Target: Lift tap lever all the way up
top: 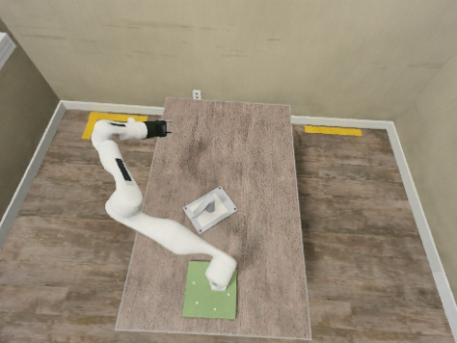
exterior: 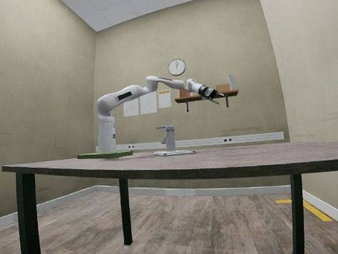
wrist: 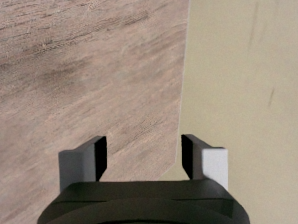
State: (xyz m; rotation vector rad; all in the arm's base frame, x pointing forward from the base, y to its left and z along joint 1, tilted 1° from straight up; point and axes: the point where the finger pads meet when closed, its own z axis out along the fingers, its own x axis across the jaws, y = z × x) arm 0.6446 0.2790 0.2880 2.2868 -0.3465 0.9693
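My hand is 330 mm past the flat lever, 180 mm to the left of it and 170 mm above it. Round my hand: grey tap 310 mm behind, 190 mm to the right, 210 mm below.
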